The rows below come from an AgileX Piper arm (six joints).
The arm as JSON. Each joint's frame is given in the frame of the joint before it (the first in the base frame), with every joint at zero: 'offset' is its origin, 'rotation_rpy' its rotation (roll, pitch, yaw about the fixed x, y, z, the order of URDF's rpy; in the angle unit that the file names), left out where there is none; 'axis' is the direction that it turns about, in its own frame. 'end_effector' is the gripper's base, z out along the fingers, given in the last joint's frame.
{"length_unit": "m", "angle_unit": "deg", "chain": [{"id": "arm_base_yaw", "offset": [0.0, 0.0, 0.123], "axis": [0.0, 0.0, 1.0]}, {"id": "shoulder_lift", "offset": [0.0, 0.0, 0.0], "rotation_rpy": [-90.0, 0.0, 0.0], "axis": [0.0, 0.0, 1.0]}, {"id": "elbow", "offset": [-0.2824, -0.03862, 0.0], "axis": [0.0, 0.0, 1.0]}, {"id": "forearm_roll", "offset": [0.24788, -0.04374, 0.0], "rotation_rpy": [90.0, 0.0, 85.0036], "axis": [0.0, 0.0, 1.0]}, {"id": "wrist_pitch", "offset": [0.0, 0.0, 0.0], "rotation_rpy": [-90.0, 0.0, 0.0], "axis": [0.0, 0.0, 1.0]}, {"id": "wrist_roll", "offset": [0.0, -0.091, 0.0], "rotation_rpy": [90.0, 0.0, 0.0], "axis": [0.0, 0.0, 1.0]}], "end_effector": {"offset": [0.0, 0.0, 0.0]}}
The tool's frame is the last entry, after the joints.
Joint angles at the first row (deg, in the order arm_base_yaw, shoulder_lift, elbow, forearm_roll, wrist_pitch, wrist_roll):
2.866, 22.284, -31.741, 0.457, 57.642, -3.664
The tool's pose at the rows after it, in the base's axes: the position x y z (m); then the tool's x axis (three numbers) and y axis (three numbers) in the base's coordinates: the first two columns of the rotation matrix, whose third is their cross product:
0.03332, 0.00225, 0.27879, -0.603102, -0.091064, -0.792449, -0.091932, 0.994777, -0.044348
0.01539, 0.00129, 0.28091, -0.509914, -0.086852, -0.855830, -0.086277, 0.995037, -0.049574
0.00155, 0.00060, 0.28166, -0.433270, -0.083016, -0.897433, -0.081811, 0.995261, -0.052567
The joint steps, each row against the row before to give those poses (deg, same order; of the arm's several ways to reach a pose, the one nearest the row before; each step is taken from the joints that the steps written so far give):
0.006, -8.976, 2.891, -0.028, 0.367, -0.045
-0.006, -6.614, 0.136, -0.044, -0.002, -0.006
-0.002, -5.011, -0.002, 0.002, 0.000, -0.003

